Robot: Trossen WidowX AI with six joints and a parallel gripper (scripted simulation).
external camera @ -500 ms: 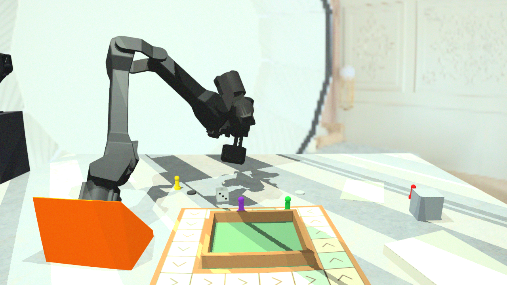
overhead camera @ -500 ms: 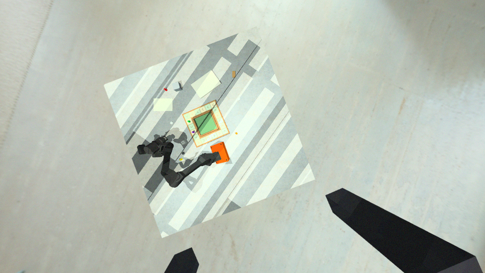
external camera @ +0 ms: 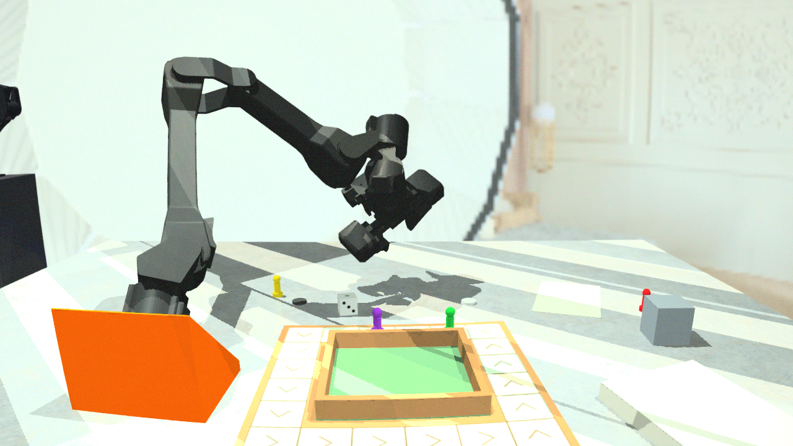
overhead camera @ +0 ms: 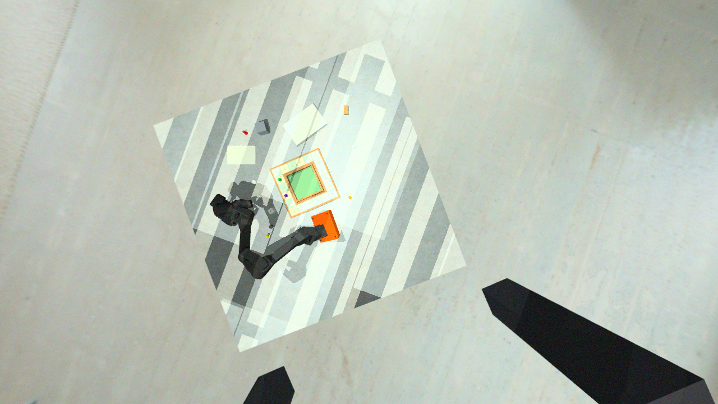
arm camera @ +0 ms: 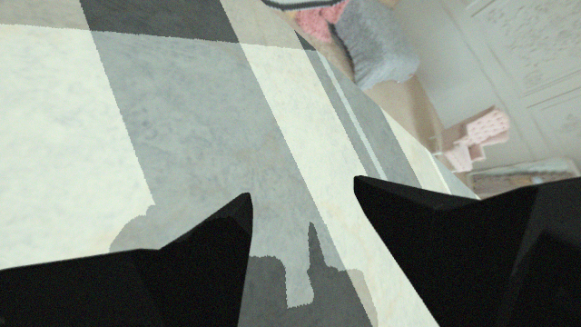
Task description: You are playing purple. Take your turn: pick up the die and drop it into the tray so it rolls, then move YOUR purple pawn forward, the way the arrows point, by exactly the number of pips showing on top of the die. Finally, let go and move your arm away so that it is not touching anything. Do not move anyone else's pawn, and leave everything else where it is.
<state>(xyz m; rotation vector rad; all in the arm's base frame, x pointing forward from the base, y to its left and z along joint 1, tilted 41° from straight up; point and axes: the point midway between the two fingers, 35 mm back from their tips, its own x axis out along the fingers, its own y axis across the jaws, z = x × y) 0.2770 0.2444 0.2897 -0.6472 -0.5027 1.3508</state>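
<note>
Right now the die is 19 cm to the right of my gripper tip, 8 cm behind it and 5 cm below it. Round my gripper tip: purple pawn 30 cm to the right, 4 cm behind, 3 cm below; then black disc 15 cm to the right, 15 cm behind, 6 cm below; then yellow pawn 19 cm behind, 12 cm to the right, 5 cm below.
</note>
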